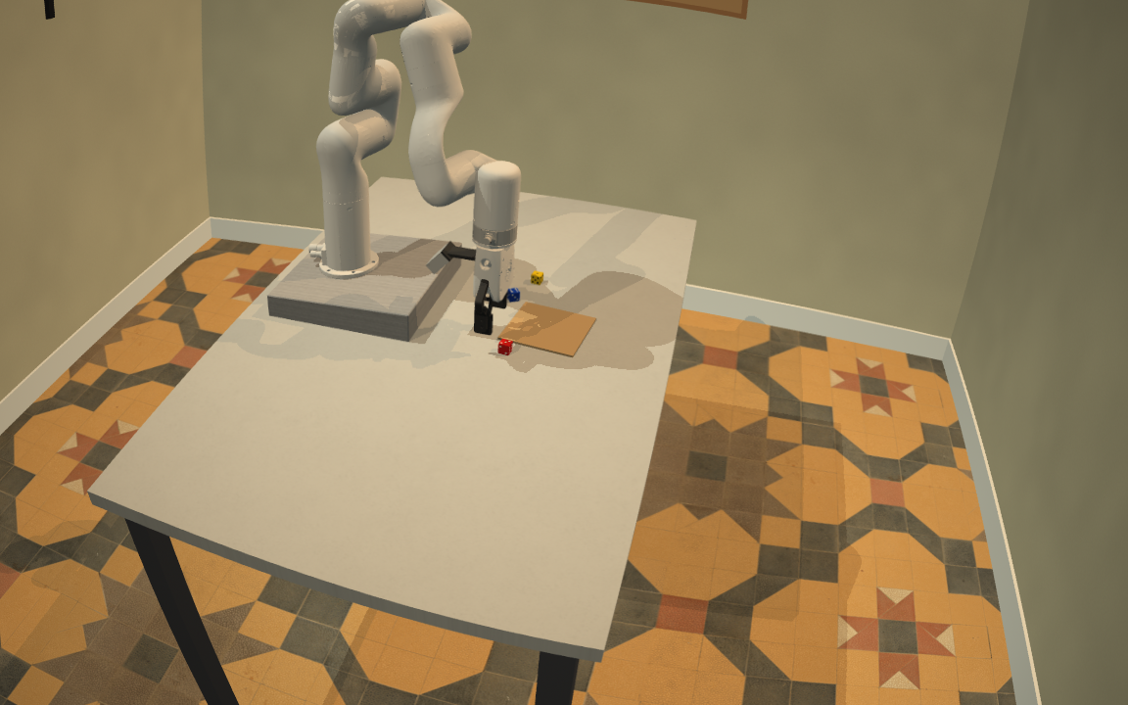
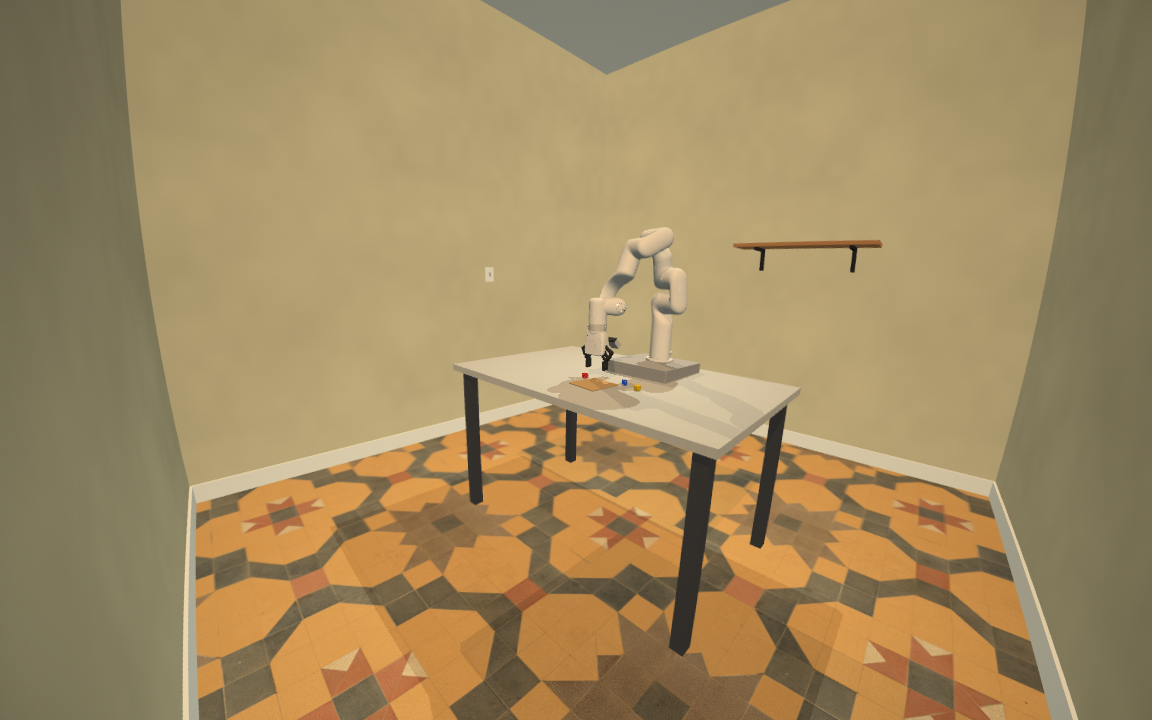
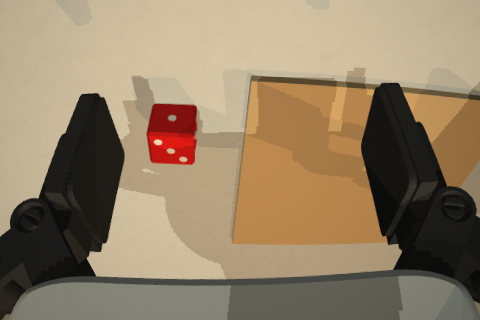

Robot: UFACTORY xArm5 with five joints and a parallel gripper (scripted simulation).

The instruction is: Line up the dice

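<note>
My gripper is now 15 cm to the right of the blue die, 4 cm above it and 2 cm short of it. The rest, counted from my hand: red die (4 cm below, 3 cm to the right, 3 cm ahead); then yellow die (23 cm to the left, 5 cm ahead, 4 cm below); then mat (10 cm ahead, 6 cm to the left, 5 cm below).
</note>
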